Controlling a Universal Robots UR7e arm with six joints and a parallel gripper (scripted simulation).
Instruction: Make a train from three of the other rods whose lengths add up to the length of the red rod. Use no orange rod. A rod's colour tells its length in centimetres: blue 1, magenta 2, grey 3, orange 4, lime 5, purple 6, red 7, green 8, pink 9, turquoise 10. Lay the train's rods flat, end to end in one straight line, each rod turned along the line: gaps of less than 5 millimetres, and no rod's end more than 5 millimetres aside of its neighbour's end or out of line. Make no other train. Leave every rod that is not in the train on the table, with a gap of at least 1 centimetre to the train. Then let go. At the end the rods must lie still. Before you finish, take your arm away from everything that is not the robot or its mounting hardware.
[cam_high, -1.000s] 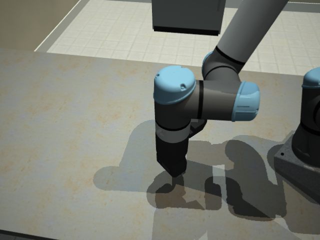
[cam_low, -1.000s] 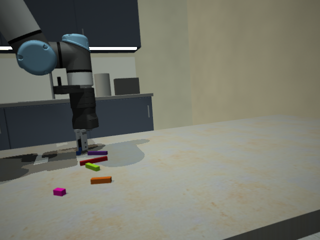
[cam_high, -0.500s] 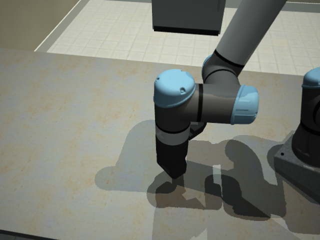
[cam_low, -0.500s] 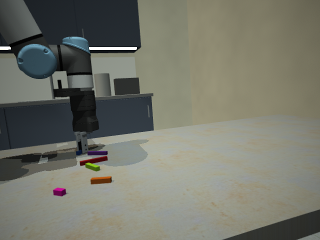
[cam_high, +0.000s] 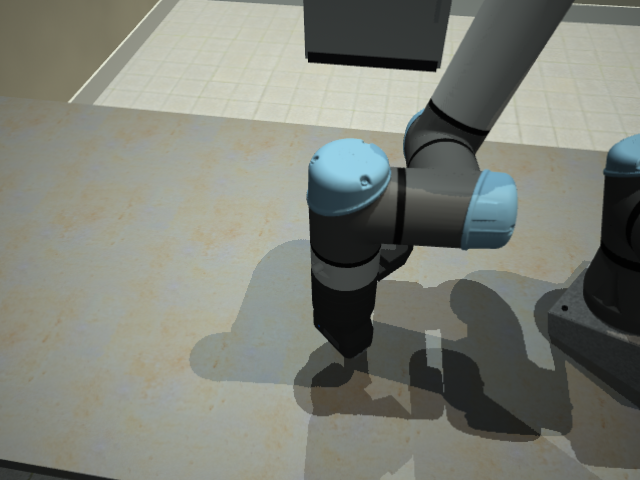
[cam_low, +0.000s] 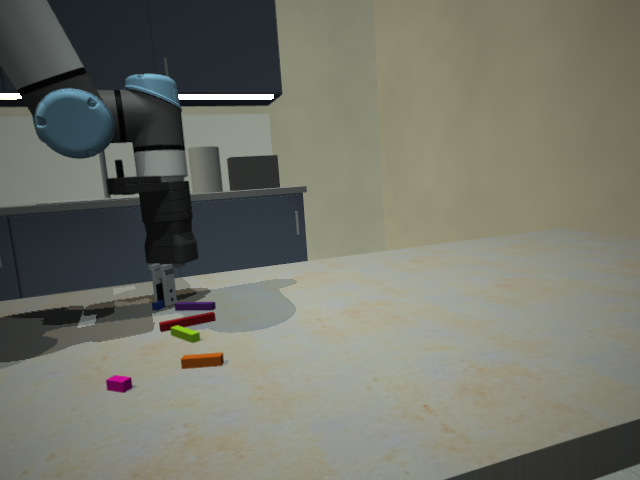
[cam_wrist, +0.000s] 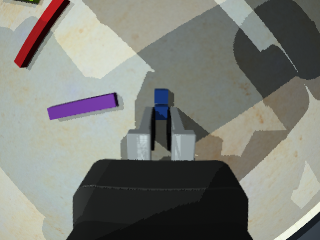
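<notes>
My hand is 17 cm to the left of the lime rod, 5 cm short of it and 1 cm above it. Also, from my hand: red rod 12 cm to the right, 5 cm ahead, 1 cm below; purple rod 5 cm ahead, 4 cm to the right, 1 cm below; orange rod 27 cm to the right, 8 cm ahead, 1 cm below.
</notes>
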